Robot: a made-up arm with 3 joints. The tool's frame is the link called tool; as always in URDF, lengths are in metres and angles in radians. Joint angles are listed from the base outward. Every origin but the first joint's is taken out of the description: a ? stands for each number. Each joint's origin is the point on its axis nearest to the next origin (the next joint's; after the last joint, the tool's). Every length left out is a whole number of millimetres.
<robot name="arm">
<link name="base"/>
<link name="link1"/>
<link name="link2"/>
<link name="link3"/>
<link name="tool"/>
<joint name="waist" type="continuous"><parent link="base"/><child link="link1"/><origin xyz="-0.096 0.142 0.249" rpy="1.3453 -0.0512 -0.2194"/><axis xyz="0 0 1"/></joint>
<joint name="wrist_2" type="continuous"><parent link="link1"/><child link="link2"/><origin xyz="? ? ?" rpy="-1.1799 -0.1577 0.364"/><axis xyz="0 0 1"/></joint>
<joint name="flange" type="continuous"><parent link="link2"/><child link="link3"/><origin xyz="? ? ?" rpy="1.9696 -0.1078 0.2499"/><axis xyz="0 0 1"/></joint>
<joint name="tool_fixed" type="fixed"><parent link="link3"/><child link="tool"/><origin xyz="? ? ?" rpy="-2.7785 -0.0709 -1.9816"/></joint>
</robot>
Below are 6 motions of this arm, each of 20 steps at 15 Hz.
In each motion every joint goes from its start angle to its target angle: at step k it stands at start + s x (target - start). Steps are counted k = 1, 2, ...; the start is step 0. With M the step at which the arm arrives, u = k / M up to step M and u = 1 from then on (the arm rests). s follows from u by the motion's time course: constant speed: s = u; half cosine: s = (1 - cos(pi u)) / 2; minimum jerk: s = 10 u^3 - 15 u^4 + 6 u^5.
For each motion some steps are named. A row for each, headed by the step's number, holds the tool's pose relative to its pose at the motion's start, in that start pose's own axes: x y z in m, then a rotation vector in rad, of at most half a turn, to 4 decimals.
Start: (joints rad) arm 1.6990 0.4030 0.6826
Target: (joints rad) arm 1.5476 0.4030 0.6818
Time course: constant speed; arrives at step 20
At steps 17, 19, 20:
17: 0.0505 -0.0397 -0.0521 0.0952 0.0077 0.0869
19: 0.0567 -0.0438 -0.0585 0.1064 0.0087 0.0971
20: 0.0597 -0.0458 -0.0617 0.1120 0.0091 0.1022

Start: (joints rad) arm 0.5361 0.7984 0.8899
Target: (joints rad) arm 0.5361 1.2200 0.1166
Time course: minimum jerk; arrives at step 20
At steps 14, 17, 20:
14: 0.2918 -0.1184 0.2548 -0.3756 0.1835 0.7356
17: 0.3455 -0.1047 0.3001 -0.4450 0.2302 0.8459
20: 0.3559 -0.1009 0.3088 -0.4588 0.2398 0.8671

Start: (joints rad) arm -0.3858 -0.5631 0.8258
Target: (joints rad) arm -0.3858 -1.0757 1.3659
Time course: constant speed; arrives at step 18
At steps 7, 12, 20:
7: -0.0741 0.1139 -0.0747 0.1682 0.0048 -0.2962
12: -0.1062 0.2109 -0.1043 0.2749 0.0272 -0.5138
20: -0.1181 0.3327 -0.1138 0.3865 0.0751 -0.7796

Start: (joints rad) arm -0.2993 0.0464 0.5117
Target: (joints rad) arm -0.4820 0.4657 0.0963
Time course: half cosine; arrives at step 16
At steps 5, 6, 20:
5: 0.0581 -0.0529 0.0464 -0.0664 0.0372 0.1484
6: 0.0829 -0.0705 0.0650 -0.0926 0.0521 0.2057
20: 0.3099 -0.1428 0.2185 -0.3138 0.1764 0.6529

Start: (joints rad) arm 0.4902 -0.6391 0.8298
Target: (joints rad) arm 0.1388 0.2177 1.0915
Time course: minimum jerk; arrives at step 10
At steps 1, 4, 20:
1: 0.0020 -0.0004 0.0024 -0.0050 -0.0005 0.0024
4: 0.0765 -0.0069 0.0793 -0.1735 -0.0299 0.0997
20: 0.2515 0.0191 0.1873 -0.4545 -0.1797 0.3843

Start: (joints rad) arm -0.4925 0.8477 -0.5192
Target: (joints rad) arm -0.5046 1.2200 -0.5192
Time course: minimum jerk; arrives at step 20
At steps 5, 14, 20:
5: 0.0014 -0.0025 0.0269 -0.0257 0.0278 0.0039
14: 0.0328 0.0009 0.2154 -0.2084 0.2246 0.0302
20: 0.0446 0.0066 0.2559 -0.2492 0.2683 0.0359

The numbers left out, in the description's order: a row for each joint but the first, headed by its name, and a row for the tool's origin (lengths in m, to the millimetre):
wrist_2: -0.007 0.11 0
flange: 0.288 -0.039 0
tool: 0.355 0.271 0

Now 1 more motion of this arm.
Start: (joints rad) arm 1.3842 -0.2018 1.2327
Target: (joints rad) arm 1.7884 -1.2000 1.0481
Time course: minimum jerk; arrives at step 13
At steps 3, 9, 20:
3: -0.0274 0.0083 -0.0103 0.0379 0.0246 -0.0503
9: -0.2372 0.1461 -0.1330 0.4813 0.1637 -0.4286
20: -0.2733 0.1941 -0.1674 0.6095 0.1765 -0.4955

